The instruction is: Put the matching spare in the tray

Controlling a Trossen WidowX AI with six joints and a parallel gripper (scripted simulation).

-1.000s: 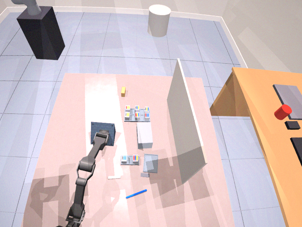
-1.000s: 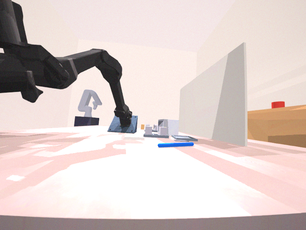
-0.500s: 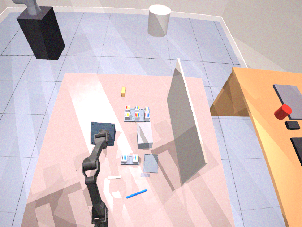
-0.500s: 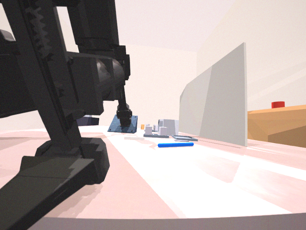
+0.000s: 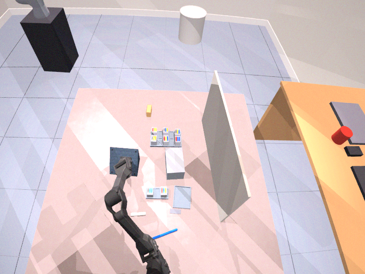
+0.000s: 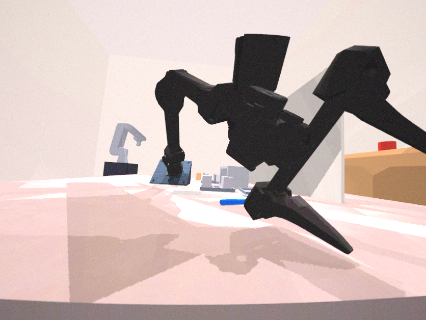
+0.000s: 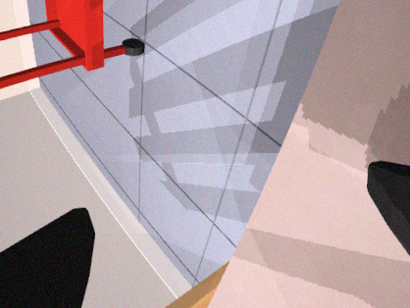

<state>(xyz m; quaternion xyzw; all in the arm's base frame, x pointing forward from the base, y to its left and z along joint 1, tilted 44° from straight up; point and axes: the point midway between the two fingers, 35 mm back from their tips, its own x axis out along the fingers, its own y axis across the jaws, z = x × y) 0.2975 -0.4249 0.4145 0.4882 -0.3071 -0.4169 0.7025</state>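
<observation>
Now: gripper tip 20 mm past the grey spare cube and 870 mm to the right of it. Round my gripper tip: small grey piece (370 mm to the left, 40 mm below); white bar (200 mm behind, 340 mm to the left, 40 mm below); blue pen (50 mm behind, 250 mm to the left, 40 mm below).
</observation>
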